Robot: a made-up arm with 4 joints. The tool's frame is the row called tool.
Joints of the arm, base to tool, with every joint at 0 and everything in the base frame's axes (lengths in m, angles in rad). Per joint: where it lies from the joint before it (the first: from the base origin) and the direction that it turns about. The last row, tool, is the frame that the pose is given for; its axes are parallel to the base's.
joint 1: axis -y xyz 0 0 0.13
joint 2: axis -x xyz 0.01 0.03 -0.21
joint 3: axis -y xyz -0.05 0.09 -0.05
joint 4: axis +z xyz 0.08 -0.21 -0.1
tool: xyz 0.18 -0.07 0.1
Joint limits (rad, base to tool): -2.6..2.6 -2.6..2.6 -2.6..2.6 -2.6..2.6
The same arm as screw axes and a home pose.
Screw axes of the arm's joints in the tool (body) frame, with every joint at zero. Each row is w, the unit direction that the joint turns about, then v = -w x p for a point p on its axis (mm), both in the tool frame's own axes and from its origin. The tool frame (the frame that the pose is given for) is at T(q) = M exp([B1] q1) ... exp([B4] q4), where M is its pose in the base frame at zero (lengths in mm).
B1 = (0, -1, 0, 260.0, 0.0, 220.0)
B2 = (-1, 0, 0, 0.0, -50.0, 190.0)
B3 = (0, -1, 0, 0.0, 0.0, 260.0)
B4 = (0, 0, 1, 70.0, 180.0, 0.0)
M: xyz 220.0 -160.0 -130.0 (mm) rpy 0.0000 0.0000 0.0000 (rad, as in URDF)
Joint limits (rad, base to tool): -2.6000..2.6000 -2.6000..2.6000 -2.6000..2.6000 -2.6000..2.6000

